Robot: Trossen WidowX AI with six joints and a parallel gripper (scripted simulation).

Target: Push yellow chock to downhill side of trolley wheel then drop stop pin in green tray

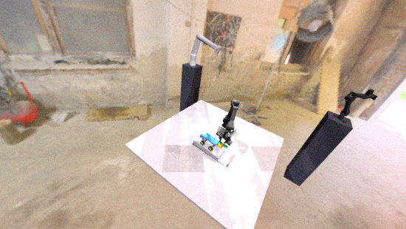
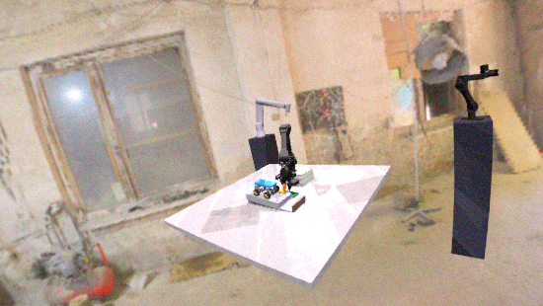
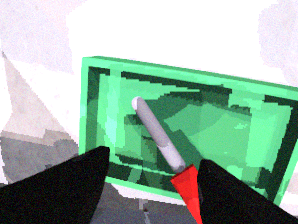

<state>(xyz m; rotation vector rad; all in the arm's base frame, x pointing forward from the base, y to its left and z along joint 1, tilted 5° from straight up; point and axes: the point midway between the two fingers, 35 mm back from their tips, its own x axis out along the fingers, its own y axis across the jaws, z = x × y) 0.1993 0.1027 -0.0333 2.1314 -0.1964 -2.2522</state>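
Now: the stop pin 30 mm below my gripper tip, 10 mm to the left of it and 10 mm ahead of it. From my gripper tip the other things lie so: trolley: 130 mm ahead, 70 mm to the right, 60 mm above; then yellow chock: 80 mm ahead, 40 mm above, 20 mm to the left; then green tray: 50 mm below, 10 mm to the left.
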